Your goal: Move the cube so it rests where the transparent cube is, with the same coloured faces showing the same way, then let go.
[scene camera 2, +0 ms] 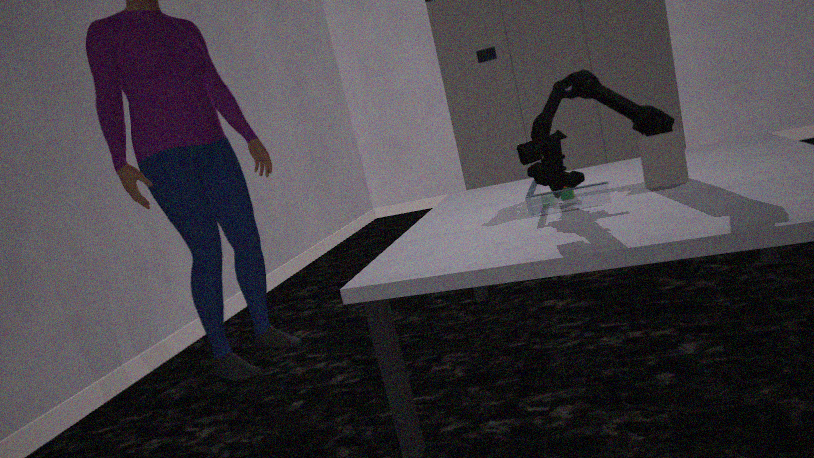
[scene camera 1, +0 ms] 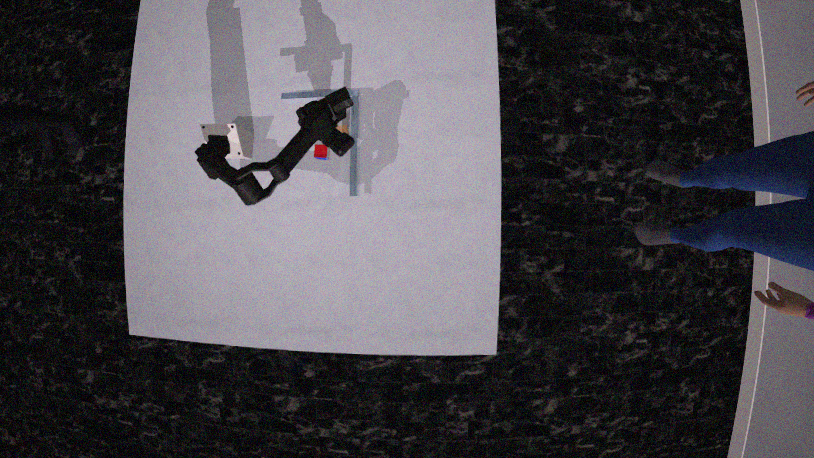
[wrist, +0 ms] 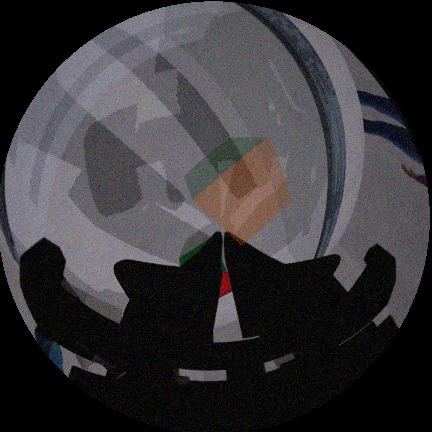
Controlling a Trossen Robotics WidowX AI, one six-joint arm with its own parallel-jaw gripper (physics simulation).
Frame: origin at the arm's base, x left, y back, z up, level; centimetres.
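Seen in the pictures: gripper, fingertip midpoint: (scene camera 1: pixel 332 145) (wrist: pixel 221 236); arm's base, link origin: (scene camera 2: pixel 664 148) (scene camera 1: pixel 219 144).
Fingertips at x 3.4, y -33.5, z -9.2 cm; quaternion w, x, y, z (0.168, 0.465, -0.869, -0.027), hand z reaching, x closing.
Offsets run from my fingertips to a thing's top centre. "spot": to the spot under its first point. Level surfaces: height alone.
The cube {dz +2.9, dx -2.6, dy +2.8 cm} (scene camera 1: pixel 320 150) (scene camera 2: pixel 567 194) (wrist: pixel 226 284) shows a red top and a sliver of blue in scene camera 1, and green in scene camera 2. In the wrist view it is mostly hidden behind the fingers; green shows at their left and red through the narrow gap between them. The transparent cube {dz +2.7, dx +3.7, dy -2.5 cm} (scene camera 1: pixel 343 129) (scene camera 2: pixel 548 200) (wrist: pixel 250 192) shows orange and pale green faces and is partly covered by the arm in scene camera 1. My gripper (wrist: pixel 221 236) is shut with its tips together and nothing between them. It is in front of the cube in the wrist view.
A blue-grey bar (scene camera 1: pixel 354 176) (wrist: pixel 336 135) runs beyond the transparent cube, and another bar {spot: dz +4.7, dx +13.8, dy +12.3 cm} (scene camera 1: pixel 296 95) meets it near a corner. The white table {dz -1.3 cm} (scene camera 1: pixel 313 273) (scene camera 2: pixel 432 250) carries the arm's base plate (scene camera 1: pixel 234 142). A person (scene camera 2: pixel 170 85) stands off the table's end.
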